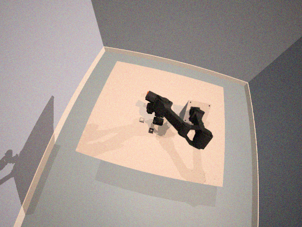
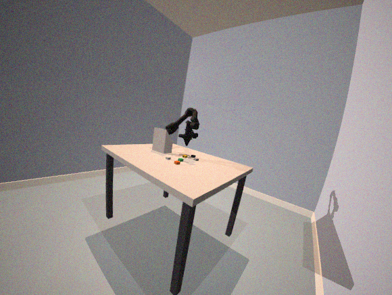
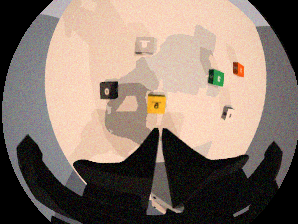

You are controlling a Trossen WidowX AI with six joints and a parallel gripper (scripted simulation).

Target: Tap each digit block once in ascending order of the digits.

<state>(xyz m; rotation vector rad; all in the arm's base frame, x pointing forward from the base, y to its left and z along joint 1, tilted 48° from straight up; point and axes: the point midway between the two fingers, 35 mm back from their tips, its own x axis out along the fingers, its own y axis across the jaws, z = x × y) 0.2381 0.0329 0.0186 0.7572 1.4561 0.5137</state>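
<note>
My gripper tip is 100 mm above the yellow block. Also, from my gripper tip: pale grey block (110 mm ahead, 10 mm to the left, 100 mm below); black block (40 mm ahead, 90 mm to the left, 100 mm below); green block (50 mm ahead, 140 mm to the right, 100 mm below).
</note>
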